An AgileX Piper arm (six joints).
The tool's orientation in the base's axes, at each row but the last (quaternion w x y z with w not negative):
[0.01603 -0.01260 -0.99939 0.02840]
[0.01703 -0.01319 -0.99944 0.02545]
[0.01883 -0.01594 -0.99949 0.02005]
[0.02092 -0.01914 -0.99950 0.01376]
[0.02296 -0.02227 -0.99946 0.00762]
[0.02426 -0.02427 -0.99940 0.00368]
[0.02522 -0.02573 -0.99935 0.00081]
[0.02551 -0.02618 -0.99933 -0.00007]
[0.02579 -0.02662 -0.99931 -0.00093]
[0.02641 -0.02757 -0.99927 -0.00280]
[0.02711 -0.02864 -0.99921 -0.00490]
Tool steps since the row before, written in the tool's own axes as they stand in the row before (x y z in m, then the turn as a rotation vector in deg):
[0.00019 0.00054 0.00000 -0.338 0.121 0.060]
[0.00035 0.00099 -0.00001 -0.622 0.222 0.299]
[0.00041 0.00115 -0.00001 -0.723 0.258 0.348]
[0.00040 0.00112 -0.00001 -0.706 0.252 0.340]
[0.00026 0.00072 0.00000 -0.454 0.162 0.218]
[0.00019 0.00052 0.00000 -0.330 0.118 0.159]
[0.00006 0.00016 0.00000 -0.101 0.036 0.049]
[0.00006 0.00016 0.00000 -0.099 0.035 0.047]
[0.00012 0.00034 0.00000 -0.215 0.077 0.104]
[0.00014 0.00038 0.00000 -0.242 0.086 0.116]
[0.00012 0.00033 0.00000 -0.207 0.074 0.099]
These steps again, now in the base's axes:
[-0.00018 0.00054 -0.00002 0.339 0.109 -0.077]
[-0.00032 0.00100 -0.00003 0.617 0.190 -0.331]
[-0.00037 0.00116 -0.00002 0.717 0.220 -0.385]
[-0.00036 0.00113 -0.00001 0.700 0.215 -0.376]
[-0.00023 0.00073 0.00000 0.450 0.138 -0.241]
[-0.00016 0.00053 0.00000 0.327 0.101 -0.176]
[-0.00005 0.00016 0.00000 0.100 0.031 -0.054]
[-0.00005 0.00016 0.00000 0.098 0.030 -0.052]
[-0.00010 0.00035 0.00001 0.213 0.066 -0.115]
[-0.00012 0.00039 0.00001 0.240 0.073 -0.128]
[-0.00010 0.00034 0.00001 0.205 0.063 -0.110]

